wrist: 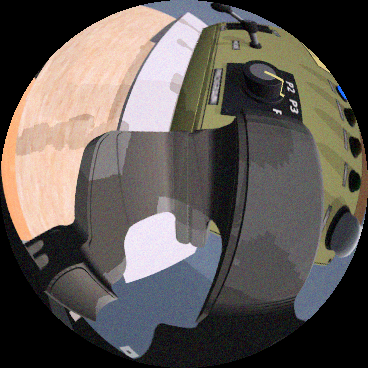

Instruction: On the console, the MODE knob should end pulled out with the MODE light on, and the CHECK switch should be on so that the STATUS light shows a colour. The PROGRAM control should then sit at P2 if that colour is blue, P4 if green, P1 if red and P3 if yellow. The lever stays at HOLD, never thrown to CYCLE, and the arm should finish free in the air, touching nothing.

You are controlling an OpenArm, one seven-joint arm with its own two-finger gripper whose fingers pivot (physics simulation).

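Observation:
My gripper [197,190] is shut, large across the middle and lower view in front of the olive console [240,56]. No held thing shows between its fingers. They hide the CHECK switch and part of the PROGRAM panel. The PROGRAM knob [261,75] shows above the fingers; its yellow pointer bends toward the P2 and P3 side, exact setting unclear. The MODE knob [248,27] stands out on a grey shaft at the top. The lever's black ball [221,7] is at the top edge. A lamp [342,93] glows blue, its label unreadable. The STATUS dome [344,232] is grey, showing no colour.
Several dark round lamps or buttons, including one [354,180], run down the console's right side. A white sheet or strip [150,92] lies along the console's left edge, beside a light wooden surface [90,80]. Part of a yellow note shows at the upper right edge.

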